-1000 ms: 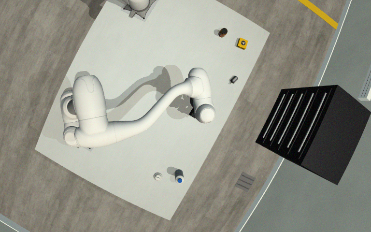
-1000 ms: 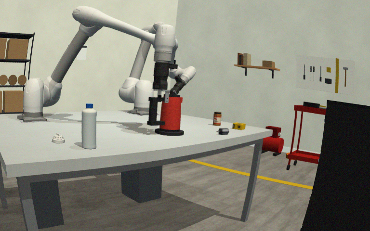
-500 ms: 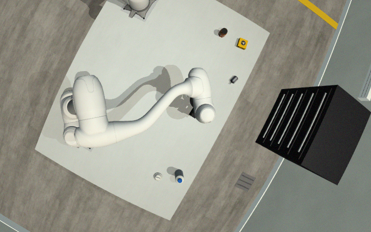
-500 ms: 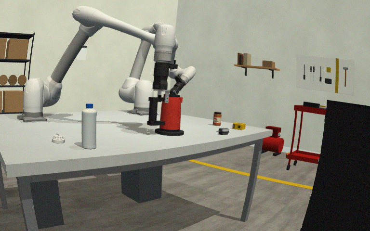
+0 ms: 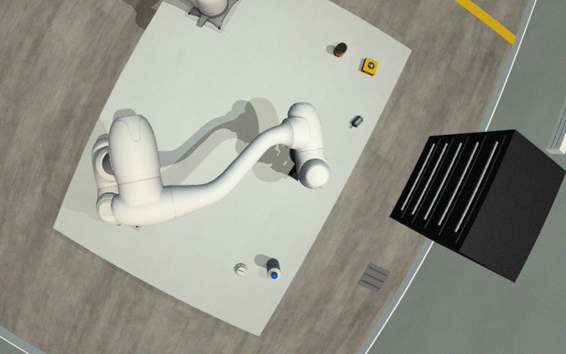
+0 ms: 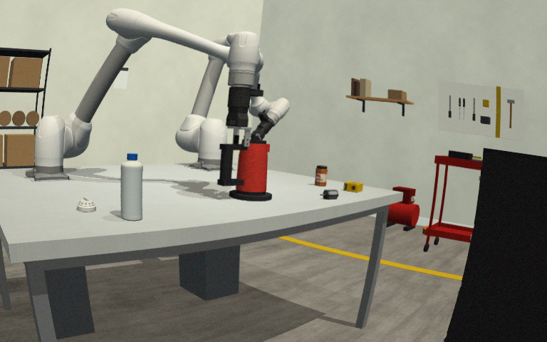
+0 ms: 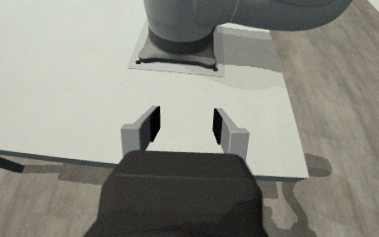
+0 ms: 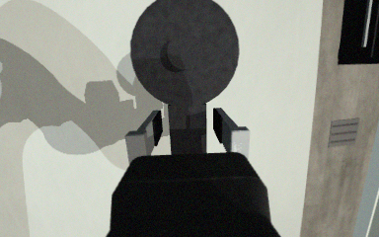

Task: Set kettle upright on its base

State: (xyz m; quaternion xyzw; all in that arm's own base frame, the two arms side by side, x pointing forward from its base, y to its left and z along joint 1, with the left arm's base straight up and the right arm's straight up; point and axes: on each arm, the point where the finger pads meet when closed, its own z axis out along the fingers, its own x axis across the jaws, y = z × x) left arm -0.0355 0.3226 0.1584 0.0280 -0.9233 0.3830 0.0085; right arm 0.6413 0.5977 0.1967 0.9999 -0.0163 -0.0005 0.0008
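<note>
The red kettle lies 8 cm below my right hand and 2 cm to the left of it. Also, from my right hand: round black base: 18 cm below, 6 cm to the left, 1 cm ahead; then white bottle: 52 cm to the right, 12 cm below, 8 cm ahead; then small motor: 30 cm to the left, 19 cm ahead, 18 cm below.
</note>
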